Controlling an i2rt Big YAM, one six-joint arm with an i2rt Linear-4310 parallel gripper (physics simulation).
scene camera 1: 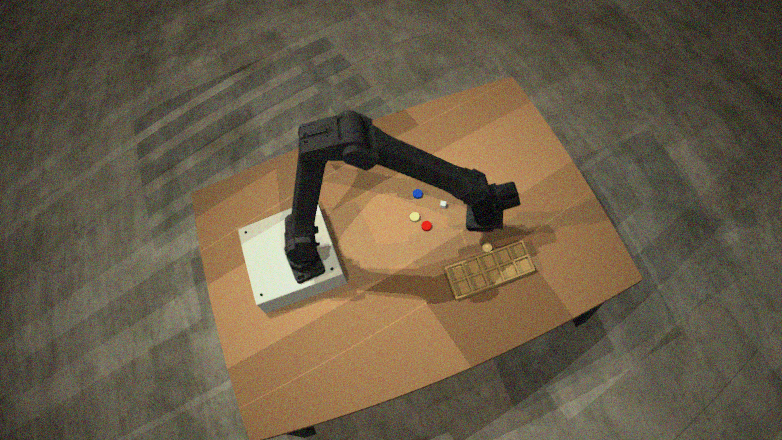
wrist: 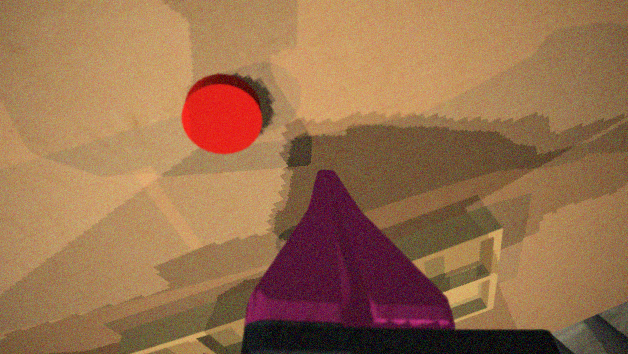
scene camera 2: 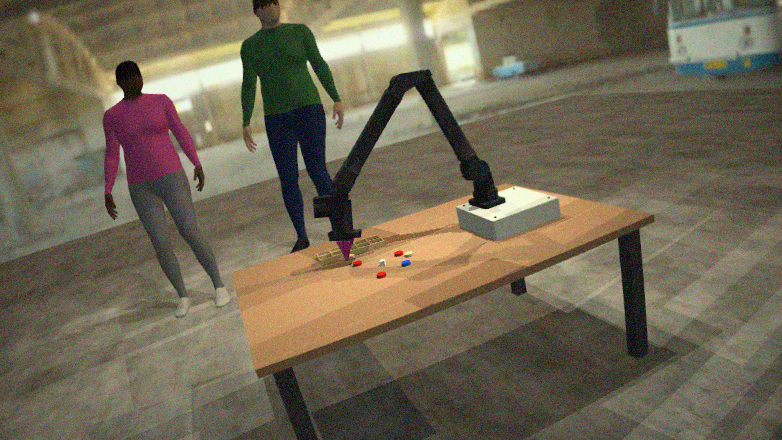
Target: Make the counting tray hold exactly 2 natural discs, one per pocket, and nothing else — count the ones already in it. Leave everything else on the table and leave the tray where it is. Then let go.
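Observation:
The counting tray [scene camera 1: 496,284] [wrist: 498,257] lies on the table; no disc shows in its visible pockets. One natural disc [scene camera 1: 487,247] [scene camera 2: 351,256] lies on the table right beside the tray's long side, outside it. Another natural disc [scene camera 1: 415,216] [scene camera 2: 408,253] lies farther off, toward the arm's base. My gripper [scene camera 2: 347,259] [wrist: 324,180] is shut with nothing between its fingers. It points down, its tips low beside the near natural disc, which the fingers hide in the wrist view. In scene camera 1 the arm hides the fingertips.
A red disc [scene camera 2: 357,263] [wrist: 222,117] lies close to my fingertips. Another red disc [scene camera 1: 426,226] [scene camera 2: 398,253] is beside the far natural disc. A third red disc [scene camera 2: 381,274], a blue disc [scene camera 1: 417,193] [scene camera 2: 405,263] and a small white cube [scene camera 1: 443,204] [scene camera 2: 382,262] also lie on the table.

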